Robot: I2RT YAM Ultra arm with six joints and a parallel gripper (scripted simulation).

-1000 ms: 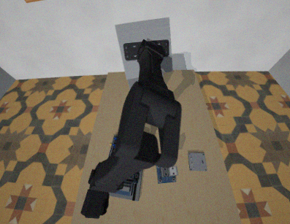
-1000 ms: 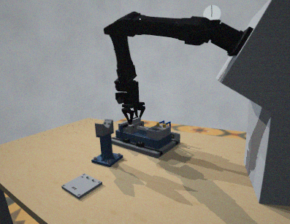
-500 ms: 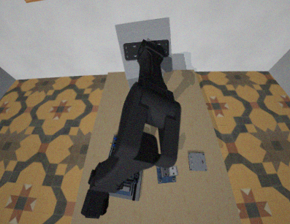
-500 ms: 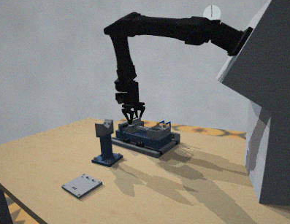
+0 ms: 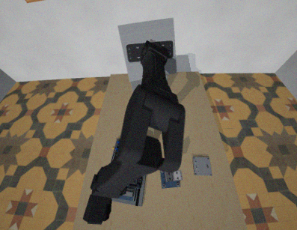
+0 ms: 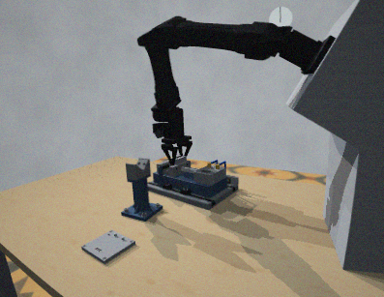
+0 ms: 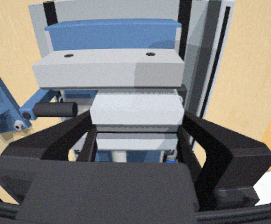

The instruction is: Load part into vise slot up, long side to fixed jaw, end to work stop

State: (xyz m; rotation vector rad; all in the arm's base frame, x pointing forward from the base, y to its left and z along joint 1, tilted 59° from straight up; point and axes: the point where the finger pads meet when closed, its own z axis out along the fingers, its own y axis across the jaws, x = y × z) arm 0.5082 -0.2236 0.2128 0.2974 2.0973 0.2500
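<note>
Now: hand 10 mm below the part. From my hand the other things lie so: fixed jaw: 40 mm ahead, 20 mm below, 10 mm to the left; then moving jaw: 30 mm to the left, 20 mm below, 20 mm behind; then work stop: 60 mm to the left, 20 mm ahead, 10 mm below.
</note>
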